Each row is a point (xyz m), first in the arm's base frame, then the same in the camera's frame.
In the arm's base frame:
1: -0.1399 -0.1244 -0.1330
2: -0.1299 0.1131 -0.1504
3: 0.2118 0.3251 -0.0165
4: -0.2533 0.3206 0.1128
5: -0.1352 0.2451 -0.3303
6: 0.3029 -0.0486 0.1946
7: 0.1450 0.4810 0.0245
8: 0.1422 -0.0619 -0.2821
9: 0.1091 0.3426 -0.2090
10: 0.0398 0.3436 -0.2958
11: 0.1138 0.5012 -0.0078
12: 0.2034 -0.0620 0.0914
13: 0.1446 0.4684 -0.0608
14: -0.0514 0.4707 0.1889
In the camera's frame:
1: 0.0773 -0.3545 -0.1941
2: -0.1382 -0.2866 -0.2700
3: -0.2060 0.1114 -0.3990
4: -0.3811 -0.1605 -0.0405
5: -0.2594 -0.3581 -0.4432
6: 0.1709 0.1936 -0.1899
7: -0.3762 0.1324 -0.3667
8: 0.1293 -0.2137 -0.4825
9: -0.2584 -0.0745 -0.5020
10: -0.2843 -0.1775 -0.5342
11: -0.4063 0.0959 -0.3805
12: 0.1470 0.0539 -0.2155
13: -0.3634 0.0776 -0.4321
14: -0.4441 0.0803 -0.1251

